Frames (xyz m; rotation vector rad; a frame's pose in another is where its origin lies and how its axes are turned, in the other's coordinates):
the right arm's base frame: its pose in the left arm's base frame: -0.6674 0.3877 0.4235 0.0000 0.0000 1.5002
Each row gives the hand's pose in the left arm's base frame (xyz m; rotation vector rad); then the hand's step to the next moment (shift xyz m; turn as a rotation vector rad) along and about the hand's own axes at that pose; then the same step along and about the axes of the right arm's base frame.
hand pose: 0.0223 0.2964 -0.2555 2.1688 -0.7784 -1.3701
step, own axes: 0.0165 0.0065 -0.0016 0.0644 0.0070 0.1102
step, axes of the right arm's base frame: -0.0153 -0.0068 -0.0060 -0.0626 0.0757 -0.0818
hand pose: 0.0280 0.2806 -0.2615 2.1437 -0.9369 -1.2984
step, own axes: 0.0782 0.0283 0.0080 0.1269 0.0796 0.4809
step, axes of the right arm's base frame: -0.0768 -0.0146 -0.0296 -0.1949 0.4010 -0.2344
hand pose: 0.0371 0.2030 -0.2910 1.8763 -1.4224 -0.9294
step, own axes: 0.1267 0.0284 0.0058 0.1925 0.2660 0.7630
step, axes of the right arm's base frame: -0.1294 -0.0117 -0.0025 -0.3403 0.7122 -0.2586
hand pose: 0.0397 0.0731 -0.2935 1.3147 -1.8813 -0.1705
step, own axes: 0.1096 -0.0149 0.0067 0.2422 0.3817 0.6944
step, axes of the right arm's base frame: -0.1005 0.0002 0.0467 -0.3109 0.7577 -0.1258
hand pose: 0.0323 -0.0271 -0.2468 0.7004 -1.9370 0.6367
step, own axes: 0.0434 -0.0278 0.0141 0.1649 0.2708 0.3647
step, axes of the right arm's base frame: -0.0384 0.0032 0.0370 -0.1264 0.4645 -0.0422
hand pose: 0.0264 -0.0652 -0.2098 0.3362 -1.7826 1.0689
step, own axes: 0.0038 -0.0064 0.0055 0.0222 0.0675 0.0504
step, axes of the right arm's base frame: -0.0072 0.0005 0.0058 -0.0018 0.0843 -0.0217
